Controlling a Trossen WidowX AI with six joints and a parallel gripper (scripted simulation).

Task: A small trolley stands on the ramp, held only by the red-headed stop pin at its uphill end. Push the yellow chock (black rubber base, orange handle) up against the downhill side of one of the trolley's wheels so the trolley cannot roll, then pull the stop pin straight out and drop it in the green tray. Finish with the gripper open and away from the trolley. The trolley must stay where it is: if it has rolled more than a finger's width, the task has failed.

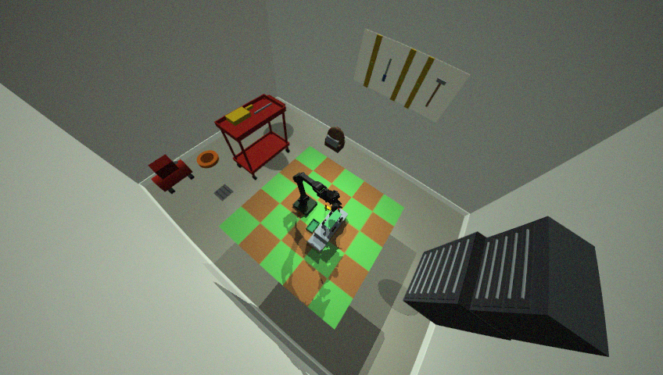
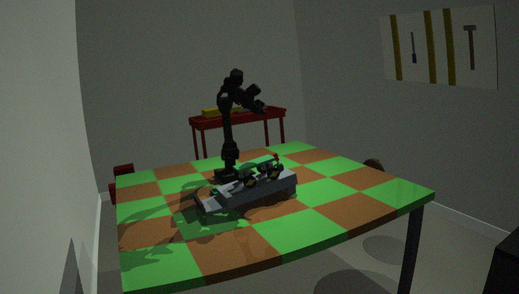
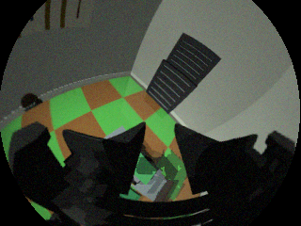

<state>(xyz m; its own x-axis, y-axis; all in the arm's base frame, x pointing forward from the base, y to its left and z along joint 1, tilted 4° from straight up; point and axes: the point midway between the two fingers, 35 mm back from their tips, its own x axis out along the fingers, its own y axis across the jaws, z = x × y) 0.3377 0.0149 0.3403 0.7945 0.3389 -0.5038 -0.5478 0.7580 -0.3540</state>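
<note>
The yellow chock lies 15 cm behind my gripper tip, 7 cm to the left of it and 34 cm below it. From my gripper tip the other things lie so: grey ramp 2 cm behind, 5 cm to the right, 32 cm below; then red-headed stop pin 3 cm behind, 7 cm to the left, 23 cm below; then trolley 2 cm behind, 5 cm to the right, 25 cm below.
</note>
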